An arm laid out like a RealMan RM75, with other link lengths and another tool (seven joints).
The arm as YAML. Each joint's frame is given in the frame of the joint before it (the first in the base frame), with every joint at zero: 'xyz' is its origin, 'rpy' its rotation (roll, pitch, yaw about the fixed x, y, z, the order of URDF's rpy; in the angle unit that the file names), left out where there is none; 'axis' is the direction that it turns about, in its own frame. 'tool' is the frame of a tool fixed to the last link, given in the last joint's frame.
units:
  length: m
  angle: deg
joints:
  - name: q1
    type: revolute
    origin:
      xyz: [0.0, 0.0, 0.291]
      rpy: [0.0, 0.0, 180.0]
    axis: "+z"
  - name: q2
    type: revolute
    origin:
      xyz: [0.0, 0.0, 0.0]
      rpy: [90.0, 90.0, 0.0]
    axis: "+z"
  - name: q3
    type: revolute
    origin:
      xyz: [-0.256, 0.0, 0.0]
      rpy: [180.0, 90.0, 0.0]
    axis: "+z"
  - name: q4
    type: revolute
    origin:
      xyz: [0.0, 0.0, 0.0]
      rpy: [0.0, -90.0, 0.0]
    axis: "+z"
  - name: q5
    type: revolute
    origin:
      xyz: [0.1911, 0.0, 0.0]
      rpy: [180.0, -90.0, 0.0]
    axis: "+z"
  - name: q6
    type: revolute
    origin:
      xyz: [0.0, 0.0, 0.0]
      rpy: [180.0, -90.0, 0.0]
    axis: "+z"
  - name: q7
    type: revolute
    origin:
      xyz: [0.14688, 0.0, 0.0]
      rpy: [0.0, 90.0, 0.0]
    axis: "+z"
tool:
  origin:
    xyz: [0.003, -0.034, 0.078]
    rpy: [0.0, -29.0, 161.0]
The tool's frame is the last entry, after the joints.
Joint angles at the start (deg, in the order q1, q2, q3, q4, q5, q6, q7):
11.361 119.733 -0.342 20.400 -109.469 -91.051 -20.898
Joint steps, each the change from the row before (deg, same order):
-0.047 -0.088 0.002 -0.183 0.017 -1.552 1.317
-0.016 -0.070 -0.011 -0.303 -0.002 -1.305 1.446
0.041 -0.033 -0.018 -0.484 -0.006 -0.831 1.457
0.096 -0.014 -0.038 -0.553 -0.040 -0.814 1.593
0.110 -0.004 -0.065 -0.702 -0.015 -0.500 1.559
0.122 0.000 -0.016 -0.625 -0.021 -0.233 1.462
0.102 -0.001 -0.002 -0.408 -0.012 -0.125 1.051
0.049 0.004 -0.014 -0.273 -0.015 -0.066 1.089
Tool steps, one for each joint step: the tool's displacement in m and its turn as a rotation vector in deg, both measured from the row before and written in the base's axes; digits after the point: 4 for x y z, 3 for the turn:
-0.0018 -0.0013 0.0060 0.458 1.614 0.622
-0.0011 -0.0010 0.0052 0.213 1.498 0.531
-0.0001 -0.0003 0.0036 -0.093 1.136 0.327
-0.0003 -0.0002 0.0034 -0.217 1.183 0.402
0.0007 0.0003 0.0024 -0.390 0.863 0.233
0.0010 0.0008 0.0016 -0.492 0.737 0.075
0.0006 0.0007 0.0010 -0.381 0.550 0.034
0.0006 0.0005 0.0007 -0.478 0.687 -0.057

